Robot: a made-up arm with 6 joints. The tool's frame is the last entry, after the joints.
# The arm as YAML. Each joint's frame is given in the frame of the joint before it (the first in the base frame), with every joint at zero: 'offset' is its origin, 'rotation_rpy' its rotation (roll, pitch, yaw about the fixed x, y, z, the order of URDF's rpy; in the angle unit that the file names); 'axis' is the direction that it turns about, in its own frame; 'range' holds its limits. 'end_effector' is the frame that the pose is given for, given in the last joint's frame.
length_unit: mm
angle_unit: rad
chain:
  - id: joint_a
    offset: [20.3, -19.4, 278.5]
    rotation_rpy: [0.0, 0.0, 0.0]
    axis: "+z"
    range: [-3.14, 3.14]
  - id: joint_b
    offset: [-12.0, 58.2, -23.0]
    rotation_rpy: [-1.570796, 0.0, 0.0]
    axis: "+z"
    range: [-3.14, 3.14]
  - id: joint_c
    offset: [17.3, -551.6, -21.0]
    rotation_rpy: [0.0, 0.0, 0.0]
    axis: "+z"
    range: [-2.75, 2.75]
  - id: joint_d
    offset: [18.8, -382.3, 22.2]
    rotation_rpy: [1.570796, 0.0, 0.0]
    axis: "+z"
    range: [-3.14, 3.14]
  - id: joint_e
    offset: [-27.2, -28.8, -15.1]
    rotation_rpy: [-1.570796, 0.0, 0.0]
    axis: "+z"
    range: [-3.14, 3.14]
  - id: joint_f
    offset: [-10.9, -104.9, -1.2]
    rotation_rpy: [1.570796, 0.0, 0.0]
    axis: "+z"
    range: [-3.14, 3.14]
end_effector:
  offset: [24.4, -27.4, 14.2]
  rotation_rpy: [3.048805, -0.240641, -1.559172]
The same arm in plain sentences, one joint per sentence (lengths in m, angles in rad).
The arm has six revolute joints in a row. What follows holds with every joint at zero, and every direction is one of the base frame's.
Joint 1 lies 0.0203 m along +x and 0.0194 m along -y and 0.2785 m along +z from the base frame's origin and turns about +z, from -3.14 to 3.14 rad.
Joint 2 lies 0.012 m along -x and 0.0582 m along +y and 0.023 m along -z from joint 1 and turns about +y, from -3.14 to 3.14 rad.
Joint 3 lies 0.0173 m along +x and 0.021 m along -y and 0.5516 m along +z from joint 2 and turns about +y, from -2.75 to 2.75 rad.
Joint 4 lies 0.0188 m along +x and 0.0222 m along +y and 0.3823 m along +z from joint 3 and turns about +z, from -3.14 to 3.14 rad.
Joint 5 lies 0.0272 m along -x and 0.0288 m along -y and 0.0151 m along -z from joint 4 and turns about +y, from -3.14 to 3.14 rad.
Joint 6 lies 0.0109 m along -x and 0.0012 m along -y and 0.1049 m along +z from joint 5 and turns about +z, from -3.14 to 3.14 rad.
The tool frame, which is the frame that the pose is given for, lies 0.0244 m along +x and 0.0274 m along -y and 0.0142 m along +z from joint 6; its axes are the base frame's turned by roll 3.0488, pitch -0.2406 and yaw -1.5592 rad (as in URDF: about the fixed x, then y, then z).

